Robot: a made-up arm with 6 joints.
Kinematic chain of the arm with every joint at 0, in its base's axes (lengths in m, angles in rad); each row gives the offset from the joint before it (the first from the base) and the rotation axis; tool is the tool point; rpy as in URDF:
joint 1: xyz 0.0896 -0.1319 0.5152 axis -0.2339 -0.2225 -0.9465
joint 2: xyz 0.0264 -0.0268 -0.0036 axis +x
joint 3: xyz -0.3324 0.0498 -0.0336 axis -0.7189 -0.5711 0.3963
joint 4: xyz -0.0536 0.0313 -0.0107 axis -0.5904 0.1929 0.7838
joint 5: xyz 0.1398 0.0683 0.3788 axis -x
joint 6: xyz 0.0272 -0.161 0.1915 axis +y
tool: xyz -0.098 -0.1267 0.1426 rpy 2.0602 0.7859 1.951
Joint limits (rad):
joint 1: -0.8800..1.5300
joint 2: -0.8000..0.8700
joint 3: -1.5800..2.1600
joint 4: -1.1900..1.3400
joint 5: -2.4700..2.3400
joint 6: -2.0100..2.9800
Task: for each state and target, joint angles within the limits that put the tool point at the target. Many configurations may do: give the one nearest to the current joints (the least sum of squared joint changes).
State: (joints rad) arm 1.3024 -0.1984 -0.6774 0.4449 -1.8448 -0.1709
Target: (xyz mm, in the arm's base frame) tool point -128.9 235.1 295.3
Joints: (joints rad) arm 1.5300 -0.2607 -0.9203 -0.2195 -1.5597 -0.2495
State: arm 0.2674 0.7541 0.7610 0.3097 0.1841 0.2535
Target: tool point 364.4 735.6 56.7
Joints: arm 1.1454 -0.0392 1.3041 1.0062 0.0977 0.3825
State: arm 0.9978 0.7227 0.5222 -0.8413 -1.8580 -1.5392
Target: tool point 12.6 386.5 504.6
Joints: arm 0.9008 0.6521 1.0991 -0.3949 -2.4700 -1.8156
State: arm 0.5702 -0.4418 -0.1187 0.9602 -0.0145 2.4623
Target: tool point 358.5 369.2 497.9
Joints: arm 0.5397 -0.5312 -0.0175 1.0779 0.0141 2.4577
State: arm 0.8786 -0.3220 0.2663 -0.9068 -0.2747 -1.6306
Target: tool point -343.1 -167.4 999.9
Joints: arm 0.1469 -0.2701 -0.0867 -0.2775 0.2403 -1.4721
